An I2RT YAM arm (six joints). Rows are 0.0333 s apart.
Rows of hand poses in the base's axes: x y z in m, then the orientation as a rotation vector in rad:
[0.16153 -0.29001 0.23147 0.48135 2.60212 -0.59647]
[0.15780 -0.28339 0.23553 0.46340 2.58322 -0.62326]
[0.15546 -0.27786 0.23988 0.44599 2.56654 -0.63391]
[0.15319 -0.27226 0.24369 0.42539 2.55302 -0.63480]
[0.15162 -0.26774 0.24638 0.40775 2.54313 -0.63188]
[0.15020 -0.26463 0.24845 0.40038 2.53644 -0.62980]
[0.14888 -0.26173 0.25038 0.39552 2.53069 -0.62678]
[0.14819 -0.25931 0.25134 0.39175 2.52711 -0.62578]
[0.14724 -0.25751 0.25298 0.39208 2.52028 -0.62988]
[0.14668 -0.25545 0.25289 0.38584 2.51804 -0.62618]
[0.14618 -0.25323 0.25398 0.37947 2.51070 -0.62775]
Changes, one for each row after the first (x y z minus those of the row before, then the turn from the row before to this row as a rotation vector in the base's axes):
[-0.00373 0.00662 0.00406 -0.02614 -0.00910 0.00850]
[-0.00234 0.00553 0.00435 -0.01511 -0.01174 0.01127]
[-0.00227 0.00560 0.00381 -0.00854 -0.01153 0.01543]
[-0.00157 0.00452 0.00269 -0.00444 -0.00931 0.01395]
[-0.00142 0.00311 0.00207 -0.00204 -0.00650 0.00624]
[-0.00132 0.00290 0.00193 -0.00066 -0.00602 0.00460]
[-0.00069 0.00242 0.00096 -0.00113 -0.00345 0.00320]
[-0.00095 0.00180 0.00164 -0.00457 -0.00521 -0.00064]
[-0.00056 0.00206 -0.00009 0.00050 -0.00283 0.00549]
[-0.00050 0.00222 0.00109 -0.00444 -0.00605 0.00477]

